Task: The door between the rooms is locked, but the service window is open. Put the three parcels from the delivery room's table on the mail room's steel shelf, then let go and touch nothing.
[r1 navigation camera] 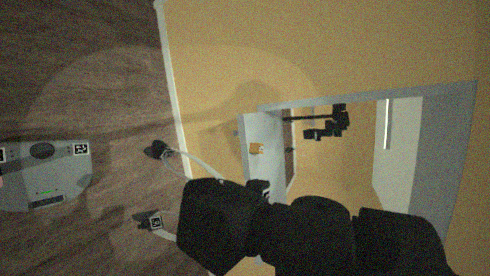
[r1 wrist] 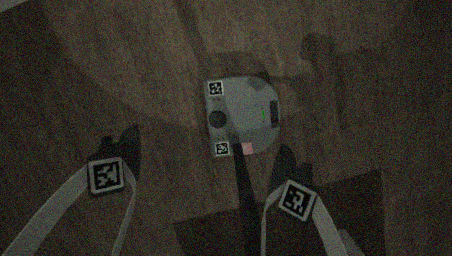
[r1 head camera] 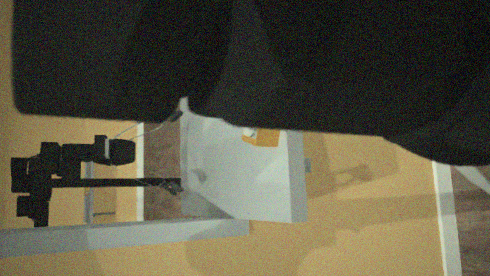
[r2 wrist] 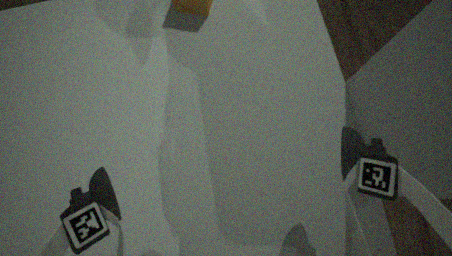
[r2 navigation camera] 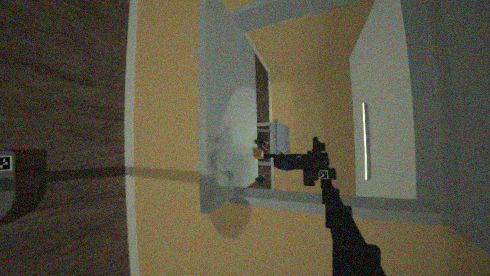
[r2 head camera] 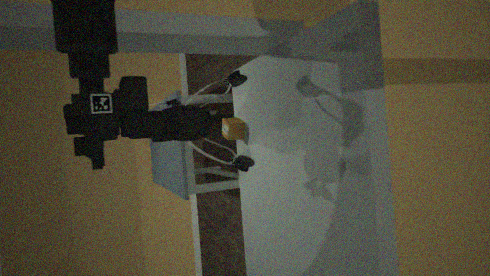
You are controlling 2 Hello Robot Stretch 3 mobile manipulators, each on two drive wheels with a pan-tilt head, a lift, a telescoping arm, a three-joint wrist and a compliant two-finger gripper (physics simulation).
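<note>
An orange parcel (r1 head camera: 265,138) (r1 navigation camera: 256,148) (r2 head camera: 234,128) (r2 navigation camera: 259,154) (r2 wrist: 190,11) sits on the pale ledge (r1 head camera: 240,185) (r1 navigation camera: 267,170) (r2 head camera: 280,190) (r2 navigation camera: 240,115) (r2 wrist: 260,125) of the service window. The r1 gripper (r1 navigation camera: 151,185) (r1 wrist: 207,159) is open over the floor on its own side. The r2 gripper (r1 head camera: 175,152) (r2 head camera: 241,120) (r2 navigation camera: 259,161) (r2 wrist: 230,165) is open and reaches over the ledge. In its wrist view the parcel lies beyond the fingers at the top edge, not between them. The other two parcels cannot be made out.
A blue-grey table (r2 head camera: 167,167) (r2 navigation camera: 281,137) stands beyond the window from r2. Grey furniture (r1 head camera: 89,192), partly hidden, stands beyond it from r1. The window frame (r1 head camera: 165,232) (r1 navigation camera: 350,95) (r2 navigation camera: 300,201) surrounds the opening. The r1 base (r1 navigation camera: 55,175) (r1 wrist: 250,115) is on the floor.
</note>
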